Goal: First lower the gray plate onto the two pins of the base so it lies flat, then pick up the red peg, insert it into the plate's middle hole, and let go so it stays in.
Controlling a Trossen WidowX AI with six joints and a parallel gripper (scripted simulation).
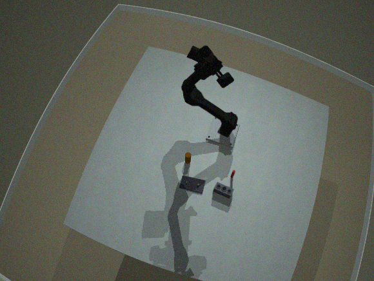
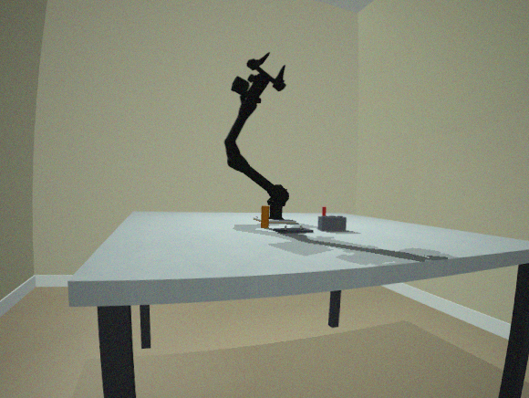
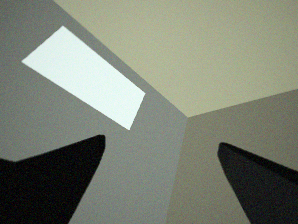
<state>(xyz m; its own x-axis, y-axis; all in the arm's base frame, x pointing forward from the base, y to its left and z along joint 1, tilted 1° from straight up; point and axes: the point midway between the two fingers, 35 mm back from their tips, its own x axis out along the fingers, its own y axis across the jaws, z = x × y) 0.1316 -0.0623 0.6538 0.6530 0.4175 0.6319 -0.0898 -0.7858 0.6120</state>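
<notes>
My gripper tip is now 650 mm above the gray plate, 200 mm to the right of it and 160 mm short of it. Also, from my gripper tip: red peg 650 mm below, 200 mm to the left, 70 mm ahead; orange cylinder 650 mm below, 110 mm ahead, 40 mm to the right; dark flat base 680 mm below, 210 mm ahead, 40 mm to the left.
</notes>
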